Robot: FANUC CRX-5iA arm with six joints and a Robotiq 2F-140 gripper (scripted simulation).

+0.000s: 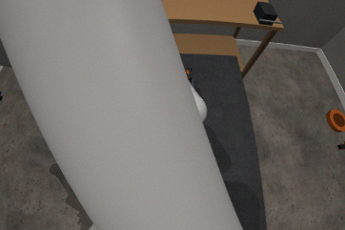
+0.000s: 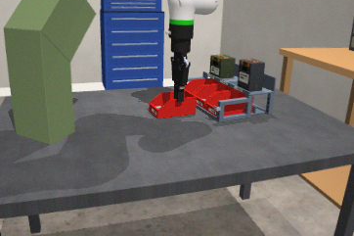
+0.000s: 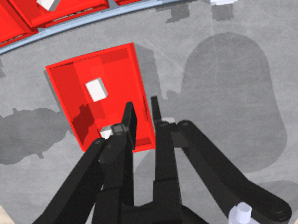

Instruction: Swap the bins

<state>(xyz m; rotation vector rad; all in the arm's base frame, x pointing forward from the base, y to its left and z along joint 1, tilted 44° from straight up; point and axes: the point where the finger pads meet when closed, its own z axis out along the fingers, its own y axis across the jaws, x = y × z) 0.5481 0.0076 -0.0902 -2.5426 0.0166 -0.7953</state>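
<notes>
My gripper is now 10 mm short of the part, 70 mm to the right of it and 90 mm above it. Also, from my hand: grey shelf: 230 mm ahead, 100 mm to the left, 30 mm below; dark box: 310 mm ahead, 60 mm above.
</notes>
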